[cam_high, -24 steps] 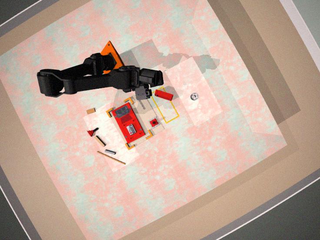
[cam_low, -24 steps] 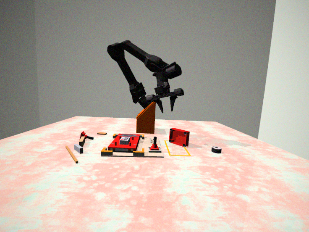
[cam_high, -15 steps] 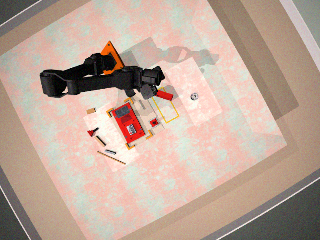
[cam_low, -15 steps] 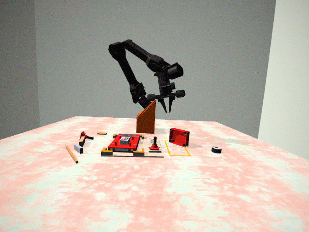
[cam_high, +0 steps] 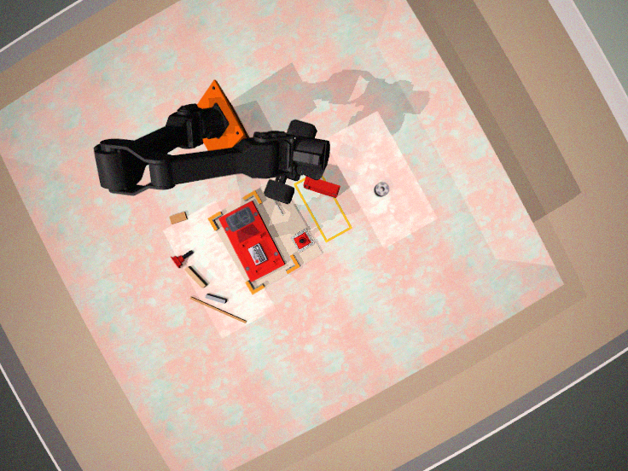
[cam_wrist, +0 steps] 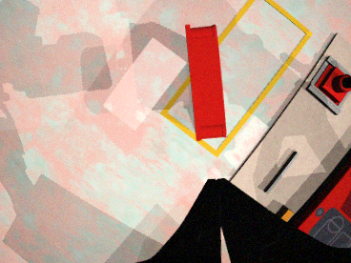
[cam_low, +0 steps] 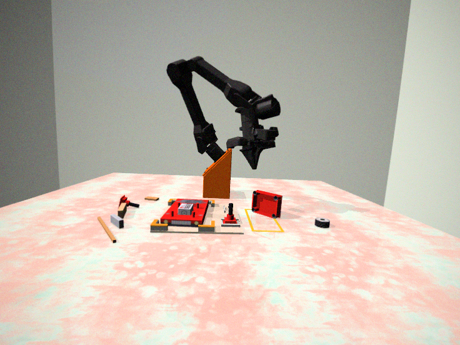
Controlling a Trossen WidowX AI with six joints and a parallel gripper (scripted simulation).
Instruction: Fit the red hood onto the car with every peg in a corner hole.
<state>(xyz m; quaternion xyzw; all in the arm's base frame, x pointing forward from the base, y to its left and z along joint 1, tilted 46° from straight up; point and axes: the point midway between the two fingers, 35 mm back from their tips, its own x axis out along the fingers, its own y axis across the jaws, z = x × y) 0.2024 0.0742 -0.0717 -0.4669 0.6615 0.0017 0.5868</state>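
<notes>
Right now my gripper tip is 50 mm short of the red hood, 40 mm to the right of it and 100 mm above it. Round my gripper tip: grey engine block: 120 mm ahead, 210 mm to the right, 110 mm below; then black ring: 140 mm ahead, 180 mm to the left, 130 mm below; then wooden stick: 190 mm ahead, 400 mm to the right, 130 mm below.
</notes>
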